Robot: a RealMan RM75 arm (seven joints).
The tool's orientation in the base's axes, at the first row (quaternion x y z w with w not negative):
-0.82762, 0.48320, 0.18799, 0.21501
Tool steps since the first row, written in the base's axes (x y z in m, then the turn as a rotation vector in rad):
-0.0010, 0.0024, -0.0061, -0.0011, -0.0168, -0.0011
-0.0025, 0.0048, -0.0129, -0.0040, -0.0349, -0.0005
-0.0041, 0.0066, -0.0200, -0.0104, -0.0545, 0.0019
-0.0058, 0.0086, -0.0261, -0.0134, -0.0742, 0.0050
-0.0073, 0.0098, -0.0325, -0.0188, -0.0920, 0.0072
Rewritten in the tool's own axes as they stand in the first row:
0.0010, 0.0009, 0.0065, 0.0121, 0.0086, -0.0080
0.0021, 0.0023, 0.0136, 0.0235, 0.0190, -0.0179
0.0037, 0.0042, 0.0207, 0.0334, 0.0328, -0.0298
0.0047, 0.0059, 0.0271, 0.0446, 0.0436, -0.0427
0.0064, 0.0078, 0.0332, 0.0537, 0.0558, -0.0535

